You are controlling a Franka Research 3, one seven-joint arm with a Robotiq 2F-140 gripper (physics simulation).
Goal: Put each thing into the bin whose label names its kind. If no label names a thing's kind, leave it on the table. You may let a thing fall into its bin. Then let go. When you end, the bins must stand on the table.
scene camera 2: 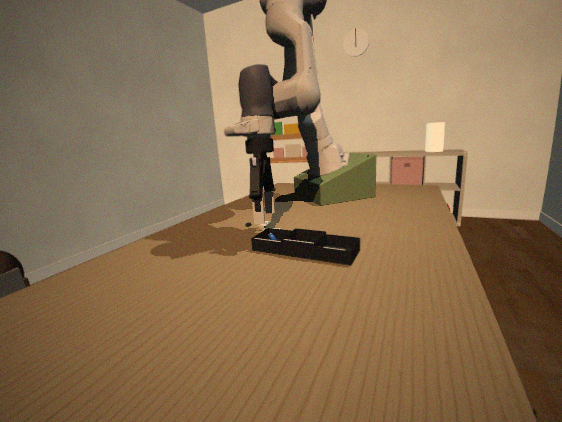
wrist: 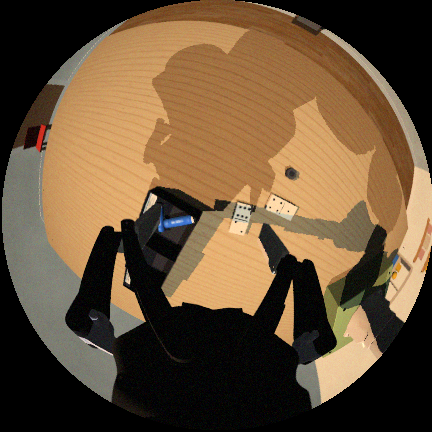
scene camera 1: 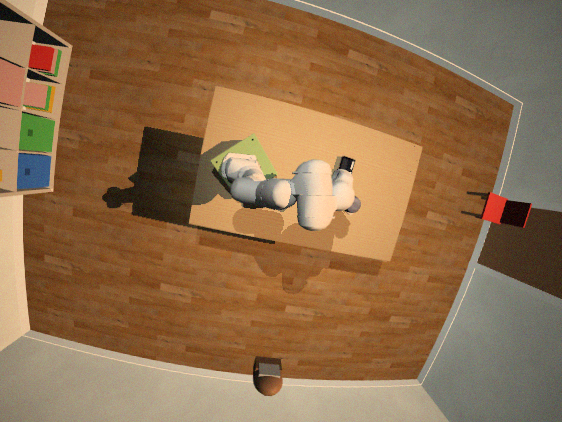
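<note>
The black bin block (scene camera 1: 347, 164) (scene camera 2: 302, 252) (wrist: 186, 199) has several compartments and stands on the table. Its white label strips are too small or too covered to read. A blue battery (wrist: 179, 222) lies in the end compartment; a second blue battery (wrist: 161, 218) beside it is partly hidden by a finger. Two white dominoes with black pips, one partly in shadow (wrist: 241, 218) and one farther right (wrist: 282, 206), lie on the table beside the bins. A dark nut (scene camera 2: 248, 224) (wrist: 291, 173) lies beyond them. My gripper (scene camera 2: 263, 210) (wrist: 210, 223) is open, with one finger across the bin block and the other near the dominoes.
The green wedge-shaped base (scene camera 1: 252, 145) (scene camera 2: 350, 182) (wrist: 337, 305) carries the arm at one end of the wooden table (scene camera 1: 375, 150) (scene camera 2: 300, 340) (wrist: 110, 125). The arm hides part of the table in scene camera 1. A shelf unit (scene camera 2: 462, 187) stands behind the table.
</note>
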